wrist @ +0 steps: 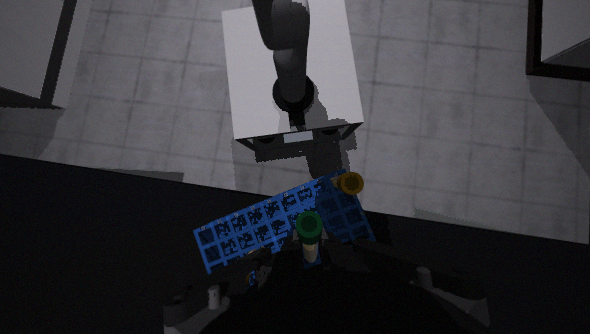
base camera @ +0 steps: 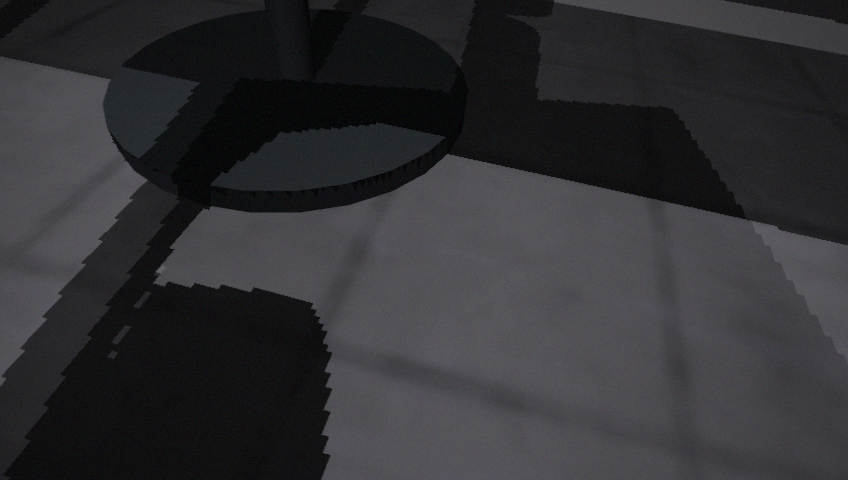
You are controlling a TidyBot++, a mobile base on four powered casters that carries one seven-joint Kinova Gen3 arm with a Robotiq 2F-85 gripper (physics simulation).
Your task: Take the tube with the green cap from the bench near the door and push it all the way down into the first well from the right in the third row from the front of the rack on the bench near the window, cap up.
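Pixels of known places: gripper, fingertip midpoint: (wrist: 309,239); arm's base, origin of the base link: (wrist: 293,91).
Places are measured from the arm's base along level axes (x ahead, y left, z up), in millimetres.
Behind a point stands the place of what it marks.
My gripper (wrist: 309,239) @(y -11, x 392, z 464 mm) is shut on the tube with the green cap (wrist: 309,225) @(y -10, x 368, z 508 mm), cap toward the camera, in the wrist view. Its pale body (wrist: 310,252) @(y -12, x 402, z 469 mm) shows below the cap, over the blue rack (wrist: 202,251) @(y -140, x 406, z 422 mm). Whether its lower end is inside a well or above it, I cannot tell. The rack lies slantwise on the dark bench top (wrist: 100,220) @(y -337, x 361, z 365 mm); its near rows are largely hidden by the gripper and shadow. A tube with a yellow-orange cap (wrist: 351,183) @(y 29, x 344, z 484 mm) stands at the rack's far right corner. Gripper and rack do not show in the base camera.
A bit of another orange-capped tube (wrist: 249,279) @(y -70, x 420, z 469 mm) shows beside the left finger. The white robot base (wrist: 250,75) @(y -159, x -96, z -14 mm) and arm (wrist: 291,65) @(y 0, x 41, z 206 mm) are beyond the bench edge. Other furniture stands at upper left (wrist: 25,45) @(y -1356, x -539, z -155 mm) and upper right (wrist: 570,30) @(y 1374, x -213, z -190 mm). A round pedestal foot (base camera: 333,157) @(y 63, x 519, z -367 mm) stands ahead in the base camera.
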